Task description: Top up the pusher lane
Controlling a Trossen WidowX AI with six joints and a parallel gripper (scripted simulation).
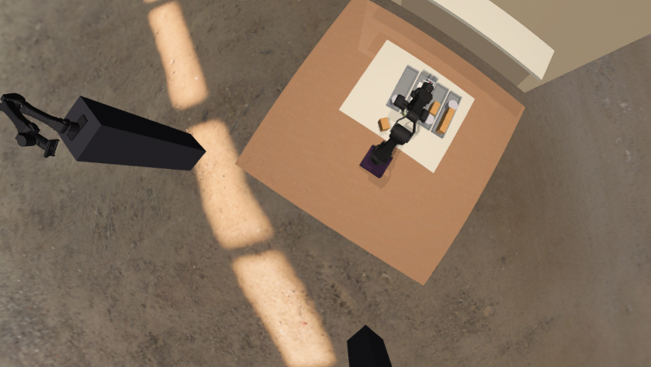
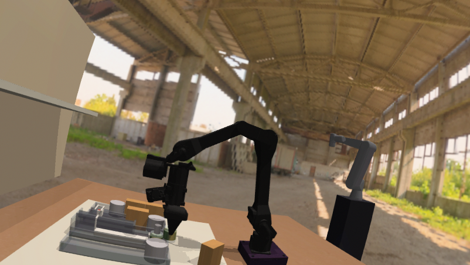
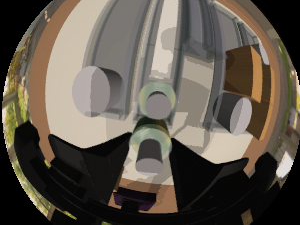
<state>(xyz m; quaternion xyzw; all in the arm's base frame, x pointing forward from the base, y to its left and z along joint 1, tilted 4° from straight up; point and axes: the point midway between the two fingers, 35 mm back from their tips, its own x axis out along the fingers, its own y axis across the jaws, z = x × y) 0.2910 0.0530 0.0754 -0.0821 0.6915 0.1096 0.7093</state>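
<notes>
Right now the block is 130 mm behind my gripper tip, 40 mm to the left of it and 20 mm below it. Also, from my gripper tip: lane rack 170 mm ahead, 40 mm below, 20 mm to the left.
</notes>
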